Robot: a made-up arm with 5 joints.
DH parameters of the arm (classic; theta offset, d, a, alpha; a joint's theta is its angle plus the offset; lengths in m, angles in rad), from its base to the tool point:
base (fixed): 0 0.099 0.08 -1.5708
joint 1: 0 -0.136 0.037 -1.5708
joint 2: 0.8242 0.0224 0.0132 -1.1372
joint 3: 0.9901 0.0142 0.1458 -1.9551
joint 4: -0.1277 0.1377 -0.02 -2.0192
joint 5: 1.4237 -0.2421 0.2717 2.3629
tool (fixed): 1.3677 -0.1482 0 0
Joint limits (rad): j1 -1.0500..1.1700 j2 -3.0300..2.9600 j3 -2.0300..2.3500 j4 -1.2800..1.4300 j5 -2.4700..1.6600
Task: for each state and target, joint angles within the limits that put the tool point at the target. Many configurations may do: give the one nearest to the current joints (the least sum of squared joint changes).
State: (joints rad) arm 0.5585 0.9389 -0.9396 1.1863 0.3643
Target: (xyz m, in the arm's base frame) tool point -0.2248 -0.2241 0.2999
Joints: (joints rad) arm 0.5733 1.2429 -0.8596 1.3773 0.5822
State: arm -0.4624 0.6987 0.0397 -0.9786 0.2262
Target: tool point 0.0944 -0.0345 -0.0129
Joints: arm -0.2542 0.5654 -0.5200 -0.6263 0.3475
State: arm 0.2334 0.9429 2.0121 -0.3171 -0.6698
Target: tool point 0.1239 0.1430 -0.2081
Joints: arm 0.0308 1.2318 2.3500 -0.1959 -1.2483
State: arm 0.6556 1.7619 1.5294 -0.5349 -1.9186
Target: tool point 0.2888 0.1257 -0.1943
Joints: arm 0.4663 2.0060 1.4662 -0.6811 -1.7428
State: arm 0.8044 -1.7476 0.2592 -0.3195 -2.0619
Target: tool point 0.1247 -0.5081 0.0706
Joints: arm 0.8608 -1.5939 0.5890 -0.9349 -1.6449
